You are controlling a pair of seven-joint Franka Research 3 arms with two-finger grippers.
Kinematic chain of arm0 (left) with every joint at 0, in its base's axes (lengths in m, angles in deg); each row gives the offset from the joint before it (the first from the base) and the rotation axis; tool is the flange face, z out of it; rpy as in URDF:
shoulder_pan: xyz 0 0 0.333 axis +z
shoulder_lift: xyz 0 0 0 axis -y
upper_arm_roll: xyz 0 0 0.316 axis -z
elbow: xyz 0.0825 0 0 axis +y
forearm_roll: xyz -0.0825 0 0.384 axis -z
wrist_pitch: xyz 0 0 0 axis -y
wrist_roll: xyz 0.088 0 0 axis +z
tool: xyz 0 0 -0.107 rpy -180 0 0
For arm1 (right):
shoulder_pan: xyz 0 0 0.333 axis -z
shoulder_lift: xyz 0 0 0 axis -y
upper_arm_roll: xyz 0 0 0.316 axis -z
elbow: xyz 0.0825 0 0 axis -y
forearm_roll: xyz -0.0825 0 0.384 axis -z
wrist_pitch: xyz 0 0 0 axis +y
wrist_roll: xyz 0.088 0 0 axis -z
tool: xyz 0 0 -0.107 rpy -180 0 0
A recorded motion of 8 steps. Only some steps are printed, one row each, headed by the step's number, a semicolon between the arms.
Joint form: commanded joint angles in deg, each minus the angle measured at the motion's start. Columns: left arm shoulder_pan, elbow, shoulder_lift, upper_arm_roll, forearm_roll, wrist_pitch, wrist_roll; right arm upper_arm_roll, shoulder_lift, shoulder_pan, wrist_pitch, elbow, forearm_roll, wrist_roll.
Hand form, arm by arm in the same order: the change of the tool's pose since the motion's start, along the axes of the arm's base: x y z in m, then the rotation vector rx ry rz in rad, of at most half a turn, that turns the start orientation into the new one. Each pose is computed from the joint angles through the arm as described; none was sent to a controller.
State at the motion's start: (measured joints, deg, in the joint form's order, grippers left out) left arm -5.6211 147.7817 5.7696 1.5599 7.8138 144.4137 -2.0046; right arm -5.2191 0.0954 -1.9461 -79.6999 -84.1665 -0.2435 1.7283
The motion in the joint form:
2: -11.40 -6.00 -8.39 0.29 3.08 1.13 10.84; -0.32 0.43 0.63 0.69 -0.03 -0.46 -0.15
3: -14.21 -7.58 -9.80 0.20 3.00 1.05 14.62; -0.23 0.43 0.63 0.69 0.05 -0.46 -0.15
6: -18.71 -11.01 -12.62 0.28 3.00 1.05 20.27; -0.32 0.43 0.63 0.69 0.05 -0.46 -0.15
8: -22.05 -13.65 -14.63 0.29 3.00 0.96 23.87; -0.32 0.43 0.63 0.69 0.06 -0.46 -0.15
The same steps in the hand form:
2: 0.0117 -0.0982 -0.0252 -0.0307 0.0476 0.0292; -0.0036 -0.0021 0.0028 0.0068 0.0059 -0.0019
3: 0.0120 -0.1228 -0.0267 -0.0310 0.0532 0.0461; -0.0035 -0.0029 0.0034 0.0070 0.0046 -0.0034
6: 0.0134 -0.1667 -0.0281 -0.0360 0.0552 0.0642; -0.0036 -0.0021 0.0034 0.0069 0.0046 -0.0018
8: 0.0123 -0.2000 -0.0283 -0.0410 0.0551 0.0680; -0.0036 -0.0021 0.0035 0.0070 0.0044 -0.0018

